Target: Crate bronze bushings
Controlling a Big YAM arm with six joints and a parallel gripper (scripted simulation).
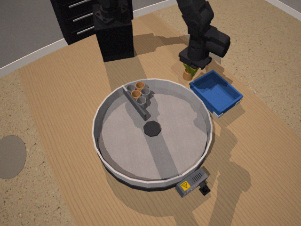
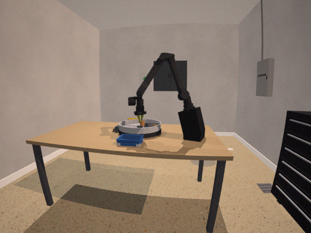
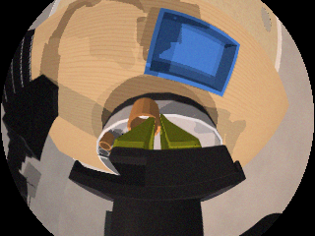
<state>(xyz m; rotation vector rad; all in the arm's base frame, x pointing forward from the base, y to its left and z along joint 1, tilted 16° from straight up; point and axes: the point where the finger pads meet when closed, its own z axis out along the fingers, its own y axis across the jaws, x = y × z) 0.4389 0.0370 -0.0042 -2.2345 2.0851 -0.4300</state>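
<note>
Now: hand 80 mm short of the crate, 90 mm to the right of it and 130 mm above it. Also, from my hand: grey turning table (20 mm ahead, 230 mm to the right, 100 mm below).
</note>
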